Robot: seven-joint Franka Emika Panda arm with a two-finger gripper.
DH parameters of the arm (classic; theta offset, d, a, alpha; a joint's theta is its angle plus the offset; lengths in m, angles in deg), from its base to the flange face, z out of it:
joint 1: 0 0.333 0 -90
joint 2: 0 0 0 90
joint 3: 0 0.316 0.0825 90
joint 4: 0 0 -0.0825 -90
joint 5: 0 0.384 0 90
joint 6: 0 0 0.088 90
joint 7: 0 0.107 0 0
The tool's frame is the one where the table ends.
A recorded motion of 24 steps. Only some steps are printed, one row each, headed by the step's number.
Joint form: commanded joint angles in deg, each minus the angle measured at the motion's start. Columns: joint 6, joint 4, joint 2, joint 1, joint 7, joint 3, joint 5.
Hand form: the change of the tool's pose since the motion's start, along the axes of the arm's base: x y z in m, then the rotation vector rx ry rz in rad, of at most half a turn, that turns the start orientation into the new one. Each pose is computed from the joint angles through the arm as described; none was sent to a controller.
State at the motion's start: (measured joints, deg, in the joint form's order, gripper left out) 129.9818 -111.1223 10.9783 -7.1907 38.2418 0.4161 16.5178
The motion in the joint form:
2: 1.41 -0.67 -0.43 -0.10 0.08 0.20 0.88
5: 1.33 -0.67 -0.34 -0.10 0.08 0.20 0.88
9: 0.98 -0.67 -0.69 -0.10 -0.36 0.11 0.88
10: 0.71 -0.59 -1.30 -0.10 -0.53 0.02 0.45
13: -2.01 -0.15 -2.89 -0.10 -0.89 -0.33 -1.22
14: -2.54 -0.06 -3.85 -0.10 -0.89 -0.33 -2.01
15: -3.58 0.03 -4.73 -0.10 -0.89 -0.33 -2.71
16: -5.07 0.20 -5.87 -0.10 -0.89 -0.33 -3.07
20: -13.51 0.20 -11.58 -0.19 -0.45 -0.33 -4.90
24: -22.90 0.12 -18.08 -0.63 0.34 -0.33 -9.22
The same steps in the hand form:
2: -0.0009 0.0005 0.0016 0.0077 -0.0201 -0.0139
5: -0.0009 0.0005 0.0005 0.0082 -0.0172 -0.0136
9: -0.0019 0.0000 0.0036 0.0074 -0.0191 -0.0062
10: -0.0029 -0.0008 0.0103 0.0000 -0.0265 0.0003
13: -0.0082 -0.0027 0.0259 -0.0190 -0.0152 0.0267
14: -0.0104 -0.0025 0.0357 -0.0311 -0.0231 0.0355
15: -0.0134 -0.0019 0.0438 -0.0396 -0.0213 0.0452
16: -0.0174 -0.0008 0.0545 -0.0420 -0.0187 0.0536
20: -0.0451 0.0045 0.0977 -0.0503 0.0281 0.0875
24: -0.0834 0.0037 0.1429 -0.1036 0.0894 0.1148

